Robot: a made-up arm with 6 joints.
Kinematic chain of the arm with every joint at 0, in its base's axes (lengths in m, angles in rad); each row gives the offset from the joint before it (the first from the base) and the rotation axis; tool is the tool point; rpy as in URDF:
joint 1: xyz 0 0 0.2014 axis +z
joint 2: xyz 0 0 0 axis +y
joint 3: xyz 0.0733 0 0.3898 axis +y
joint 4: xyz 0.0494 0 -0.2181 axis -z
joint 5: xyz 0 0 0 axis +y
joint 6: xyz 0.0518 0 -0.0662 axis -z
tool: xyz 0 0 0 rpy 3.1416 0 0
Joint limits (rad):
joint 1: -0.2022..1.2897
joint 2: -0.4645..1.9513
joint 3: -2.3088..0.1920
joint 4: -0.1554..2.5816
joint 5: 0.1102..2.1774
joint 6: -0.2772..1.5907
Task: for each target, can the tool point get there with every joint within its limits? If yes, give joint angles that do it. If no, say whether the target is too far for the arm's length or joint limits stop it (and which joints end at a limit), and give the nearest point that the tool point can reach.
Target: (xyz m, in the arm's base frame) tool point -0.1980 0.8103 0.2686
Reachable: no: too far | nearest point 0.0966 0.6257 0.2597 | short by 0.348 m
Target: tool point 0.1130 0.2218 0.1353
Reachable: yes | joints 1.1546 0.7620 -0.3092 0.7537 0.4241 0.8210
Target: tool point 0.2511 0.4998 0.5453
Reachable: yes | joints 1.1519 0.5259 -2.0602 1.3784 0.3416 0.1940
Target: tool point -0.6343 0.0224 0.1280
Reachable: no: joint limits stop it (at a limit: joint 1, joint 2) | nearest point -0.0495 0.1035 0.0596 | short by 0.594 m
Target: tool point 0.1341 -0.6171 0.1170
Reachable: no: joint limits stop it (at a limit: joint 1, joint 5) | nearest point 0.2412 -0.0946 0.1170 | short by 0.533 m
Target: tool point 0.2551 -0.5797 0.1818
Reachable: no: joint limits stop it (at a limit: joint 1, joint 5) | nearest point 0.3500 -0.1169 0.1818 | short by 0.472 m
